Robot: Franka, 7 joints.
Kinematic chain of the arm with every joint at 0, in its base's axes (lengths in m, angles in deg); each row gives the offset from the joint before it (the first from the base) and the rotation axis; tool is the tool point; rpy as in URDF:
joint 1: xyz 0 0 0.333 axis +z
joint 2: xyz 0 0 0 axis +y
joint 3: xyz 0 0 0.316 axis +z
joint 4: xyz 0.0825 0 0 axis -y
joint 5: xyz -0.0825 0 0.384 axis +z
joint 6: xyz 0 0 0 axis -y
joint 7: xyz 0.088 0 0 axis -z
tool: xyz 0 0 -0.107 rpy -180 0 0
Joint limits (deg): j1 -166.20..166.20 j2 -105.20..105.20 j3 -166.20..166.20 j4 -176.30..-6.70 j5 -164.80..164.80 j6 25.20..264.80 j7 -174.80..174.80
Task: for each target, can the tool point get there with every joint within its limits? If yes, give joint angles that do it. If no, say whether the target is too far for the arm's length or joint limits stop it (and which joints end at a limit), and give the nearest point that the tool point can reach.
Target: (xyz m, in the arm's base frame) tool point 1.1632 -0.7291 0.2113
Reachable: no: too far | nearest point 0.7241 -0.4538 0.2572 | short by 0.520 m
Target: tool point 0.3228 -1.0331 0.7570
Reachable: no: too far | nearest point 0.2382 -0.7624 0.6459 | short by 0.305 m
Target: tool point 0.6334 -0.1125 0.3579
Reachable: yes | joints 109.64 -41.05 -109.96 -107.97 106.33 149.20 -93.20
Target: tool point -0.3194 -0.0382 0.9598
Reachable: yes | joints -34.32 -72.21 -13.98 -97.77 -137.73 82.47 -67.15
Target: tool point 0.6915 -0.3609 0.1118
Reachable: yes | joints -29.76 82.97 8.42 -27.82 -10.62 100.28 127.57
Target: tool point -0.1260 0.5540 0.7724
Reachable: yes | joints -106.36 -66.58 -41.57 -68.38 31.46 243.45 77.37
